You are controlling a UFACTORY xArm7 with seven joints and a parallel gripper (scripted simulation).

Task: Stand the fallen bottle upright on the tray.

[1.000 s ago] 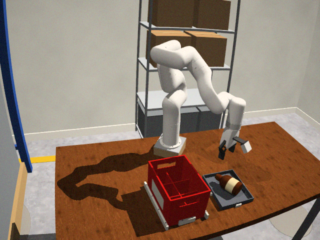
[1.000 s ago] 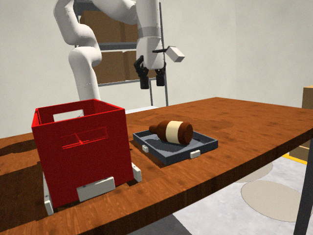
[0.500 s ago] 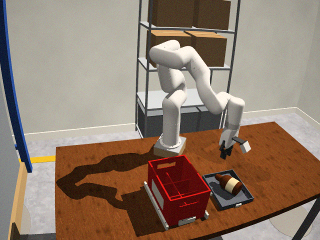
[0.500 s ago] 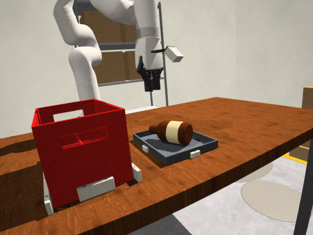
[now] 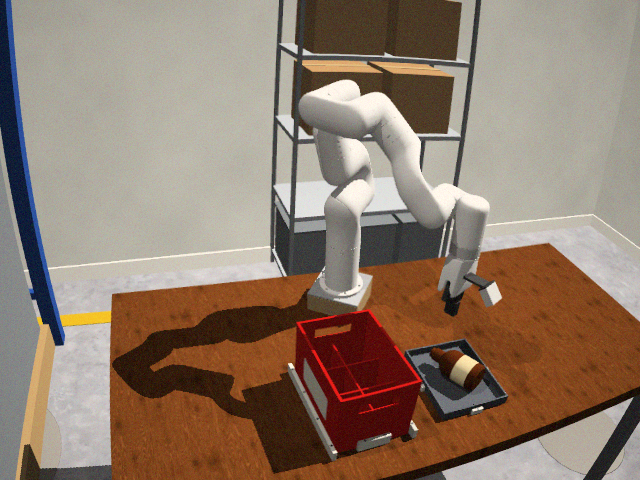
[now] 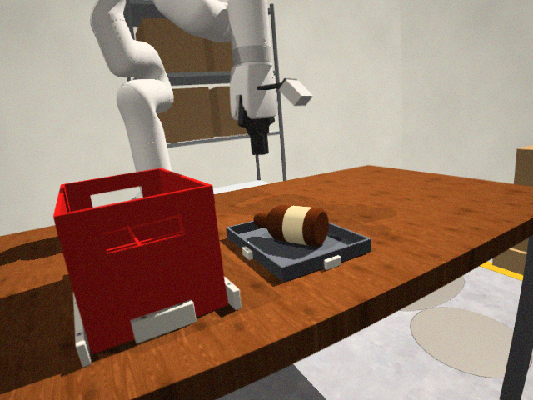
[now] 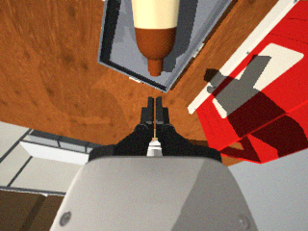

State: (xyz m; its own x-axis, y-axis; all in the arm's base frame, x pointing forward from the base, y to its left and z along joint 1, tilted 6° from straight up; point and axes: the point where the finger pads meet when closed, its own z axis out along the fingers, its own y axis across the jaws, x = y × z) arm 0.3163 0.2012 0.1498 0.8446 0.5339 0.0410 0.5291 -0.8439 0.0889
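My gripper is now 40 mm short of the brown bottle, 30 mm to the right of it and 160 mm above it. Round my hand: red crate 90 mm ahead, 260 mm to the right, 120 mm below; then dark grey tray 60 mm ahead, 30 mm to the left, 190 mm below.
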